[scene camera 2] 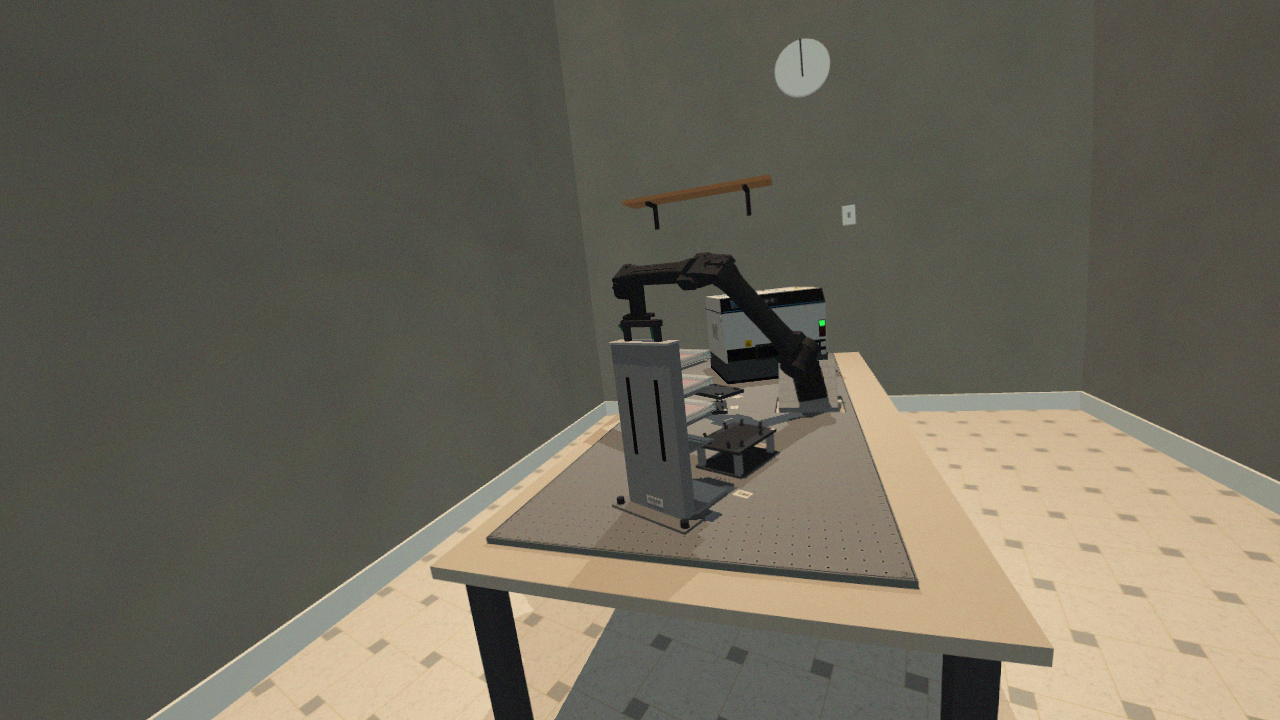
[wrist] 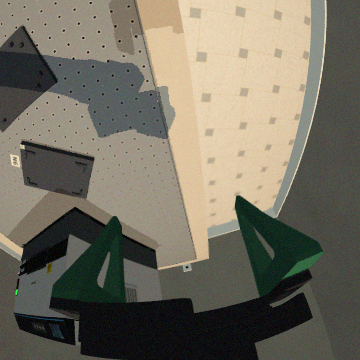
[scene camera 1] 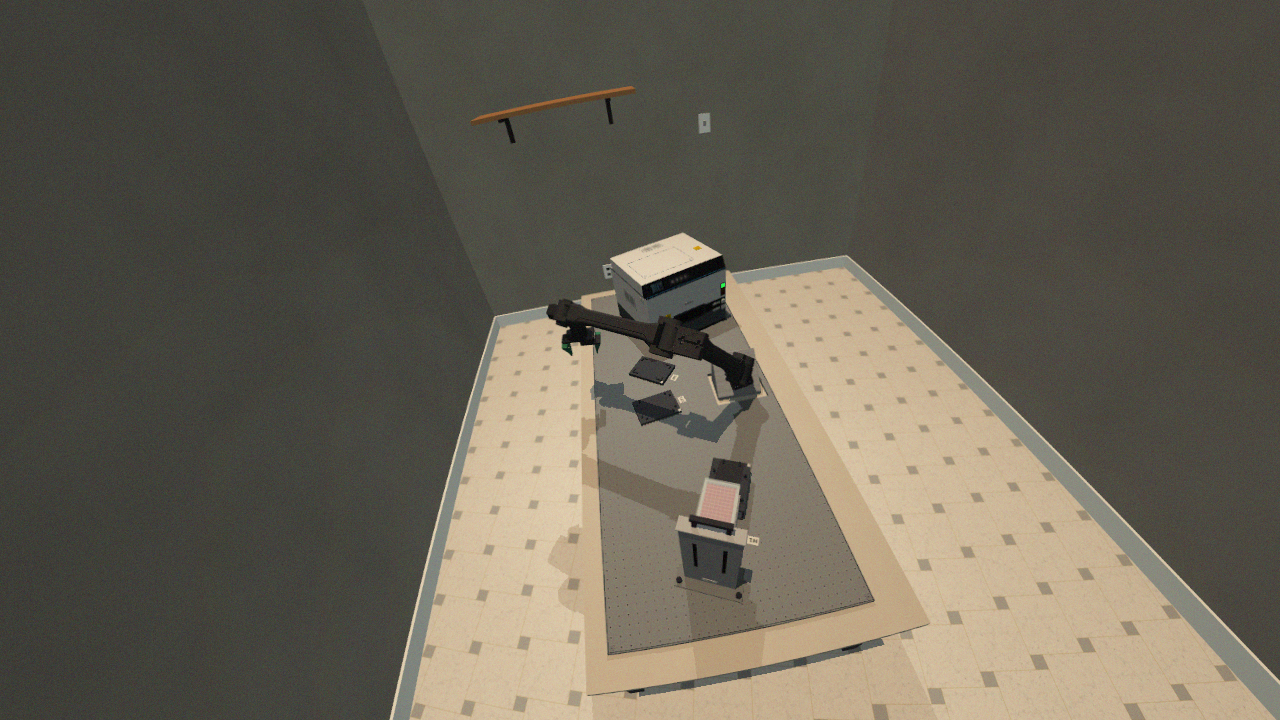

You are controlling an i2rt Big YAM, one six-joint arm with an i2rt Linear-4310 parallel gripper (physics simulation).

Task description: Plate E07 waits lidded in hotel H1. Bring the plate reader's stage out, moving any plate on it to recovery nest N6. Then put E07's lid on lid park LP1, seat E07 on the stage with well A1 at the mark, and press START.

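Seen in the pictures: gripper, between the fingertips: (wrist: 176, 211) (scene camera 1: 584, 353); arm's base, origin of its link: (scene camera 2: 809, 383).
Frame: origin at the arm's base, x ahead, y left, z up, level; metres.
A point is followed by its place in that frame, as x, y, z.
My gripper (scene camera 1: 581, 345) {0.554, -0.151, 0.152} (wrist: 176, 211) {0.554, -0.151, 0.152} is open and empty, with green fingers. It hangs high beyond the table's left edge in scene camera 1; the hotel and its handle hide the fingers in scene camera 2. The plate reader (scene camera 1: 671, 279) {0.141, -0.370, 0.249} (scene camera 2: 771, 329) (wrist: 42, 290) {0.151, -0.350, 0.144} stands at the far end with a green light; no extended stage is visible. Nest N6 (scene camera 1: 652, 369) {0.302, -0.195, -0.055} (wrist: 57, 172) {0.314, -0.199, -0.055} bears no plate. The hotel (scene camera 1: 711, 553) {0.356, 0.674, 0.161} (scene camera 2: 648, 420) {0.354, 0.675, 0.117} holds several plates on its shelves, with a pink-welled one (scene camera 1: 718, 501) {0.307, 0.584, 0.219} on top. Which is E07 cannot be read.
A dark angled platform (scene camera 1: 657, 407) {0.336, 0.017, -0.057} (wrist: 22, 75) {0.377, 0.001, -0.057} lies beside N6, its label unreadable. A raised nest (scene camera 1: 733, 471) {0.183, 0.396, -0.007} (scene camera 2: 737, 438) {0.210, 0.447, -0.007} stands next to the hotel. The arm's base (scene camera 2: 809, 394) {0.005, 0.045, -0.024} is near the table's right edge. A wooden wall shelf (scene camera 1: 554, 104) (scene camera 2: 698, 192) is behind.
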